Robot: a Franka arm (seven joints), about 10 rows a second.
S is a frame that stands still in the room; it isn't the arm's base.
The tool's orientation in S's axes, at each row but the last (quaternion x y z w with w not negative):
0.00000, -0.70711, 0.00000, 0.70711
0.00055, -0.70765, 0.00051, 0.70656
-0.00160, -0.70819, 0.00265, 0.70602
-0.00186, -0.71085, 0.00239, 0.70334
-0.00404, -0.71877, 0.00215, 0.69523
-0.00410, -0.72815, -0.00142, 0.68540
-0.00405, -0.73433, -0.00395, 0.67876
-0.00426, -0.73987, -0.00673, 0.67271
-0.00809, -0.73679, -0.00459, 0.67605
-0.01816, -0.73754, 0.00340, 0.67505
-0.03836, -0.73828, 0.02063, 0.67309
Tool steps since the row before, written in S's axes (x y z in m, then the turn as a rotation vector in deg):
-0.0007, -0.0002, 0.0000, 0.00, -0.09, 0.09
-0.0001, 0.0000, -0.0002, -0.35, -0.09, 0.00
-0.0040, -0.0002, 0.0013, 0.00, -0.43, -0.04
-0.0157, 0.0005, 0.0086, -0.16, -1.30, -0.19
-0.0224, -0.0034, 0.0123, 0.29, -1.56, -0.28
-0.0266, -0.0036, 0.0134, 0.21, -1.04, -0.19
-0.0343, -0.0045, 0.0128, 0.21, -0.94, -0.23
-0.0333, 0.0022, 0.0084, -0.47, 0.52, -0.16
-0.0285, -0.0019, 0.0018, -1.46, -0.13, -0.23
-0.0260, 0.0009, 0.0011, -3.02, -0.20, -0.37
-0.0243, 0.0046, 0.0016, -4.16, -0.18, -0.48
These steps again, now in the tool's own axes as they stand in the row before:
0.0000, -0.0002, 0.0007, 0.09, -0.09, 0.00
-0.0002, 0.0000, 0.0001, 0.00, -0.09, 0.35
0.0013, -0.0002, 0.0040, -0.04, -0.43, 0.00
0.0088, 0.0005, 0.0156, -0.20, -1.30, 0.16
0.0130, -0.0036, 0.0220, -0.30, -1.56, -0.28
0.0150, -0.0039, 0.0257, -0.21, -1.04, -0.21
0.0155, -0.0049, 0.0331, -0.25, -0.94, -0.20
0.0115, 0.0017, 0.0324, -0.12, 0.51, 0.49
0.0042, -0.0024, 0.0282, -0.10, -0.16, 1.47
0.0034, 0.0003, 0.0258, -0.11, -0.26, 3.04
0.0042, 0.0037, 0.0241, -0.11, -0.26, 4.18

